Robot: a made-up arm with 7 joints. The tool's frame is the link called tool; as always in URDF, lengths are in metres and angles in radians. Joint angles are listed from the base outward.
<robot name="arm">
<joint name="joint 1" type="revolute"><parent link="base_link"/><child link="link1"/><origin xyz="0 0 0" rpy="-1.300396 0.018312 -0.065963"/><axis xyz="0 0 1"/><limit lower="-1.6" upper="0.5"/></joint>
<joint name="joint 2" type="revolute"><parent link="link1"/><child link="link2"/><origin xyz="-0.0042 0.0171 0.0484" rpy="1.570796 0 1.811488"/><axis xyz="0 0 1"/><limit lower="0" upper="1.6"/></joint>
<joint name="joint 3" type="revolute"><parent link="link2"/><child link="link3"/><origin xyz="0.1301 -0.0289 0" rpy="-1.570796 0 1.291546"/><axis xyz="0 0 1"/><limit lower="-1.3" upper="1.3"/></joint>
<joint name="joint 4" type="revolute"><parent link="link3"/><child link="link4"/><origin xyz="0 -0.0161 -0.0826" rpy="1.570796 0 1.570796"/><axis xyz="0 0 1"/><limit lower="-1.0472" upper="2.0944"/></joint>
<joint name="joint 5" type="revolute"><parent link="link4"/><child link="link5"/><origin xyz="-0.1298 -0.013 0.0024" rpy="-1.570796 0 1.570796"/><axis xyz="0 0 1"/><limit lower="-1.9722" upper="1.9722"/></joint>
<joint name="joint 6" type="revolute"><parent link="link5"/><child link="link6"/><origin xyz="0 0 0.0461" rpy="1.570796 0 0"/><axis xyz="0 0 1"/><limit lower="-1.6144" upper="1.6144"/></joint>
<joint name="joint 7" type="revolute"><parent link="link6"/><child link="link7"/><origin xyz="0 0.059 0" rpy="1.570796 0 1.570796"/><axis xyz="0 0 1"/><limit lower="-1.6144" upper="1.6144"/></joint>
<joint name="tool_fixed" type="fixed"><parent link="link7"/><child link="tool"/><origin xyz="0 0 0"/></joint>
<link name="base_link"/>
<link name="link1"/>
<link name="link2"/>
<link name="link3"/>
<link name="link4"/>
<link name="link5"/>
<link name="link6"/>
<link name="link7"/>
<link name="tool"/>
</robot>
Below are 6 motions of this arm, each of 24 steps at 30 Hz.
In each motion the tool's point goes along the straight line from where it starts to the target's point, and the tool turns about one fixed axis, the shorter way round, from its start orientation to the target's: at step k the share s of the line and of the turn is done. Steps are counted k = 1, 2, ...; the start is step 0. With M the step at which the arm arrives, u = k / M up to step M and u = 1 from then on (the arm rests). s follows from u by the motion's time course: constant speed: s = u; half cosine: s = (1 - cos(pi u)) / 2; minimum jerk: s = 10 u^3 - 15 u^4 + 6 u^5.
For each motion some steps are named. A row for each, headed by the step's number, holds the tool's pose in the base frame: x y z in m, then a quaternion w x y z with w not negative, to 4 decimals.
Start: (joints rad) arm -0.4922 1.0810 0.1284 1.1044 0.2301 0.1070 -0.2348
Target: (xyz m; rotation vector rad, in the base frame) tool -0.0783 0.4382 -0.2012 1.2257 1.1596 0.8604
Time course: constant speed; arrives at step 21
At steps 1, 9, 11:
1: 0.1870 0.4234 -0.1606 0.7628 0.4248 0.4385 0.2130
9: 0.0809 0.4293 -0.1769 0.6971 0.4690 0.4658 0.2777
11: 0.0543 0.4308 -0.1809 0.6794 0.4792 0.4719 0.2934

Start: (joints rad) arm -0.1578 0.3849 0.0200 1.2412 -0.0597 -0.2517 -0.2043
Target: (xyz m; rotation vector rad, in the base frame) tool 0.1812 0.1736 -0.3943 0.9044 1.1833 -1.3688
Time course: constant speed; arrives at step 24
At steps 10, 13, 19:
10: 0.1121 0.2016 -0.4042 0.7668 0.2345 0.5405 -0.2546
13: 0.1269 0.1956 -0.4021 0.7268 0.2701 0.5391 -0.3290
19: 0.1565 0.1836 -0.3978 0.6287 0.3341 0.5228 -0.4688

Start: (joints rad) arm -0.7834 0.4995 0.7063 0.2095 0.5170 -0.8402 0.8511
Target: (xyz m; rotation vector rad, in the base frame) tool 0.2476 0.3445 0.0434 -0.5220 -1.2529 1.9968
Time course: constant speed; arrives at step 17
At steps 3, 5, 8, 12, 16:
3: 0.2819 0.2555 -0.0131 0.5609 0.1245 -0.6156 0.5394
5: 0.2770 0.2682 -0.0050 0.5383 0.0778 -0.6049 0.5816
8: 0.2697 0.2873 0.0071 0.4999 0.0073 -0.5836 0.6398
12: 0.2599 0.3127 0.0232 0.4408 -0.0869 -0.5460 0.7072
16: 0.2501 0.3381 0.0394 0.3735 -0.1794 -0.4984 0.7615

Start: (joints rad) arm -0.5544 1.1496 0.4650 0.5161 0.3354 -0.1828 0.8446
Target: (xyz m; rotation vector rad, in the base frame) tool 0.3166 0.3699 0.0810 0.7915 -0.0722 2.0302
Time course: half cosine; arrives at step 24
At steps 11, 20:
11: 0.2834 0.3665 0.0427 0.5457 0.4276 -0.1897 0.6952
20: 0.3127 0.3695 0.0765 0.4738 0.3356 -0.0486 0.8127

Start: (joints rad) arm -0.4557 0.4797 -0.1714 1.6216 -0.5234 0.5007 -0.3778
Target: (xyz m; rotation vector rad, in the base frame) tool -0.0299 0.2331 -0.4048 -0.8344 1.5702 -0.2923
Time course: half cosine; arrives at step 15
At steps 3, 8, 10, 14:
3: 0.0618 0.2469 -0.3954 0.6334 -0.1736 0.7453 0.1148
8: 0.0155 0.2399 -0.4001 0.6349 -0.2726 0.7229 -0.0075
10: -0.0045 0.2369 -0.4022 0.6306 -0.3135 0.7074 -0.0605
14: -0.0288 0.2333 -0.4047 0.6214 -0.3609 0.6843 -0.1243

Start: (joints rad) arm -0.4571 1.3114 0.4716 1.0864 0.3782 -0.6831 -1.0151
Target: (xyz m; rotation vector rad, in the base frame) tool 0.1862 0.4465 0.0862 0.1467 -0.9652 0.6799
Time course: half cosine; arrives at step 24
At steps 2, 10, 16, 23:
2: 0.1909 0.4350 -0.0225 0.7693 0.5355 0.3042 -0.1696
10: 0.1892 0.4391 0.0166 0.9090 0.4157 0.0249 0.0147
16: 0.1874 0.4436 0.0586 0.9113 0.2204 -0.2777 0.2093
23: 0.1862 0.4464 0.0857 0.8302 0.0718 -0.4519 0.3185

